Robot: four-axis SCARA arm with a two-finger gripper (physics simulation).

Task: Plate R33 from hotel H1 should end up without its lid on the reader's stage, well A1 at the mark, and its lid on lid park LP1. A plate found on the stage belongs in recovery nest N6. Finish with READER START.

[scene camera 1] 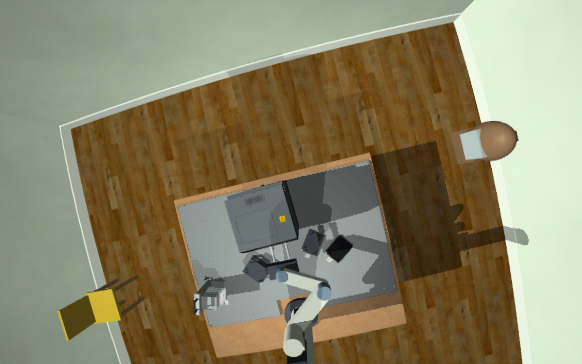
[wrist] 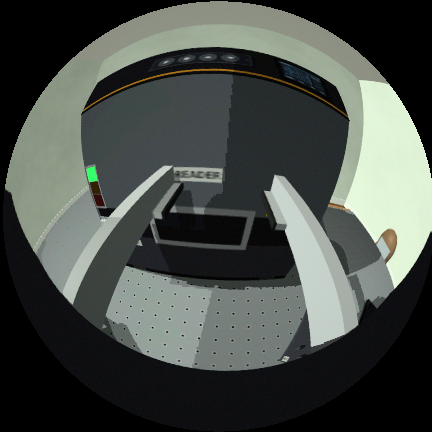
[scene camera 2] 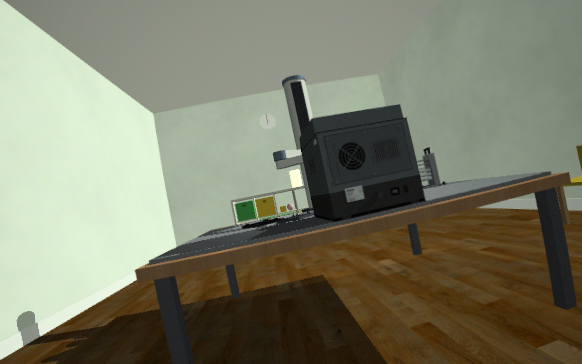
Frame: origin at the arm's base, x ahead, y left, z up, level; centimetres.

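Seen in the pictures: gripper, fingertip midpoint: (wrist: 222, 178).
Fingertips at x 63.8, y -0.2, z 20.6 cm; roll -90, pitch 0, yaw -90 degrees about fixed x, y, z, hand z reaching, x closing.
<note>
Pixels of each thing's middle, then the offset from my fingertips to it. "pt": a spot on its surface instead.
- dark grey reader at the middle of its body: (wrist: 209, 153) (scene camera 2: 354, 166) (scene camera 1: 266, 214) dx +18.2, dy +3.1, dz -1.9 cm
- pale frame at a spot on its surface: (wrist: 200, 245) pt dx +1.4, dy +2.1, dz -9.9 cm
- reader's green lamp at the middle of its body: (wrist: 91, 174) dx +0.8, dy +16.9, dz +0.6 cm
- pale rack at the middle of its body: (scene camera 2: 423, 168) (scene camera 1: 208, 298) dx -31.6, dy +59.7, dz -8.2 cm
The gripper (scene camera 1: 279, 245) (wrist: 223, 206) is shut at its narrow stop, its two long fingers still apart with nothing between them. It points at the front of the dark grey reader (scene camera 1: 260, 217) (scene camera 2: 367, 155) (wrist: 165, 120), close to it. A pale frame (wrist: 200, 245) surrounds the dark opening low on the reader's front; whether a plate is inside cannot be told. The reader's green lamp (wrist: 92, 174) is lit. A pale rack (scene camera 1: 212, 298) (scene camera 2: 432, 169), perhaps a hotel, stands at the table's left side in scene camera 1. Plate R33, its lid and START cannot be made out.
Dark flat fixtures (scene camera 1: 256, 270) (scene camera 1: 313, 241) and a black one (scene camera 1: 340, 248) lie on the table by the reader; their labels are unreadable. The arm (scene camera 1: 305, 281) reaches over the table from its base. A yellow chair (scene camera 1: 104, 306) stands on the floor beyond the table.
</note>
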